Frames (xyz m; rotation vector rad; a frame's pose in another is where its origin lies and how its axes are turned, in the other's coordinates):
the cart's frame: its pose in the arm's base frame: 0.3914 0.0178 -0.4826 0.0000 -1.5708 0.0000
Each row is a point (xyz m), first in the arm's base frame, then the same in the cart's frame.
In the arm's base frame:
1: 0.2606 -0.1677 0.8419
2: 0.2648 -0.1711 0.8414
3: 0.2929 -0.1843 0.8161
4: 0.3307 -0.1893 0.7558
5: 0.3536 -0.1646 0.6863
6: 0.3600 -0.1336 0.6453
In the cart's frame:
1: 1.3245 -0.1855 0.1308
2: 1.3240 -0.1889 0.1266
3: 1.2987 -0.2021 0.0985
4: 1.2384 -0.2071 0.0607
5: 1.1689 -0.1824 0.0378
6: 1.1279 -0.1514 0.0314

